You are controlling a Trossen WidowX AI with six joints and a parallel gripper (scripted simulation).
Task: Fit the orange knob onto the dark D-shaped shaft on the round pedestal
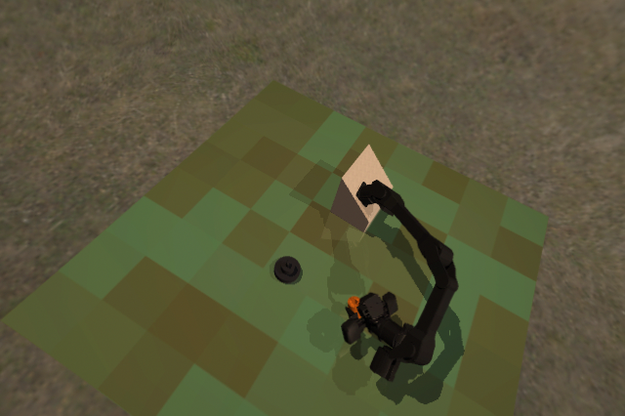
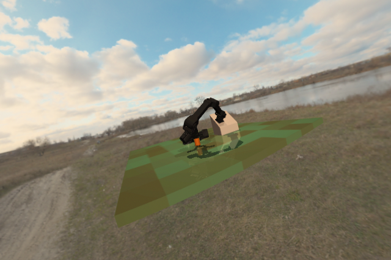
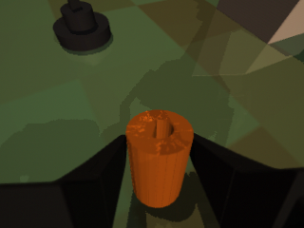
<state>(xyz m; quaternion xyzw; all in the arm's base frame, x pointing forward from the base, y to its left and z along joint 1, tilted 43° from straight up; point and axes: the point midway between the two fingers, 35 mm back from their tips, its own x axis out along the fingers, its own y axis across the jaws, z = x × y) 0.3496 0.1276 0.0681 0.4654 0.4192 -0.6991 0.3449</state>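
The orange knob is 20 mm to the left of my gripper tip and 10 mm ahead of it. Round my gripper tip: dark round pedestal (230 mm to the right, 10 mm below, 10 mm behind).
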